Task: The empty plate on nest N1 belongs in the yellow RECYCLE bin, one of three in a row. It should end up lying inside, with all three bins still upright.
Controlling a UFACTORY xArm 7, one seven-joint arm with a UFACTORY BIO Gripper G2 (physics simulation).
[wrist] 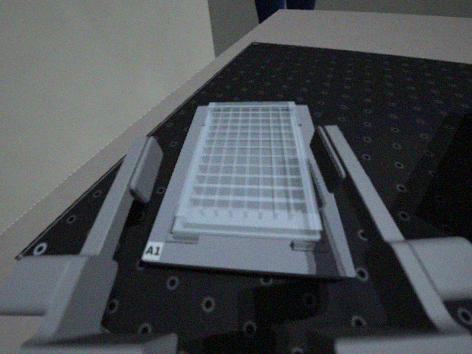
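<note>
The plate (250, 165), clear and gridded with wells, lies flat on a grey nest (220, 251) in the middle of the wrist view. The nest has an A1 label at its near left corner. My gripper (242, 162) is partly open, with one finger pad on each side of the plate and a gap between each pad and the plate. Nothing is held. The yellow RECYCLE bin and the other two bins do not show in this view.
The nest sits on a black perforated board (400, 150) near its left edge. The pale table top (380, 35) shows beyond the board. A pale wall (100, 65) stands at the left. Dark blue legs (285, 9) show at the top, and a dark shadow falls on the board at the right.
</note>
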